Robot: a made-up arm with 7 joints.
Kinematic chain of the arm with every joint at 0, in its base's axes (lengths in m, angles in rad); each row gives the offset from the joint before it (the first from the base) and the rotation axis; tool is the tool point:
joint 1: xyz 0 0 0.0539 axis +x
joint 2: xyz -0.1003 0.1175 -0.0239 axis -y
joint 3: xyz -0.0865 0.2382 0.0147 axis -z
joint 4: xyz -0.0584 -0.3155 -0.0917 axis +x
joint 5: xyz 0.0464 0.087 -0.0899 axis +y
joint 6: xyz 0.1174 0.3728 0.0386 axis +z
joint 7: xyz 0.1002 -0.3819 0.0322 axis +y
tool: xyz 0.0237 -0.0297 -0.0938
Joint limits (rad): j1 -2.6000..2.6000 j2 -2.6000..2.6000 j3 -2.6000..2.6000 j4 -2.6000..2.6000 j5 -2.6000..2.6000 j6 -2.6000..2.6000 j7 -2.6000..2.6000
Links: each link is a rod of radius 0.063 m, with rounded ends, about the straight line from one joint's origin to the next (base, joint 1, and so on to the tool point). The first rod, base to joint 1, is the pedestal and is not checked.
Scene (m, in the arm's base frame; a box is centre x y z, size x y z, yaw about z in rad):
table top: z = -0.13
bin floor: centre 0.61 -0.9 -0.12 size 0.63 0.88 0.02 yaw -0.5
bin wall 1: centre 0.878 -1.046 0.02 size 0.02 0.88 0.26 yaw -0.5
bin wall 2: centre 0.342 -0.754 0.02 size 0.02 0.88 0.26 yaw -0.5
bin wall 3: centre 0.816 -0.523 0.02 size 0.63 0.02 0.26 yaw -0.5
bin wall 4: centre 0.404 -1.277 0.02 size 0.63 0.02 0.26 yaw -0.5
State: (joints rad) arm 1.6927 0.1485 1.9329 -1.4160 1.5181 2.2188 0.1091
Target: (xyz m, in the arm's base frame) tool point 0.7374 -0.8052 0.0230
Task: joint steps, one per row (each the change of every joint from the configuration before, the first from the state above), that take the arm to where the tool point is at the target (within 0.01 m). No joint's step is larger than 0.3 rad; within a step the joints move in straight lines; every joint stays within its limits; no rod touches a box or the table.
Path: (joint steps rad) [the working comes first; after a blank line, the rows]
Joints at the target: 2.6000 2.0930 2.5247 -0.9846 2.1378 2.1754 0.0983
Straight joint move there: clear.

1: 0.1296 0.2778 0.0845 0.0616 0.0885 -0.0062 -0.0015
2: 0.1296 0.2778 0.0846 0.0617 0.0886 -0.0062 -0.0016
3: 0.1296 0.2778 0.0845 0.0616 0.0885 -0.0062 -0.0015
4: 0.1297 0.2777 0.0846 0.0616 0.0885 -0.0062 -0.0016
5: 0.1296 0.2778 0.0845 0.0617 0.0886 -0.0062 -0.0015
6: 0.1296 0.2778 0.0846 0.0616 0.0885 -0.0062 -0.0016
7: 0.1296 0.2778 0.0845 0.0616 0.0885 -0.0062 -0.0015

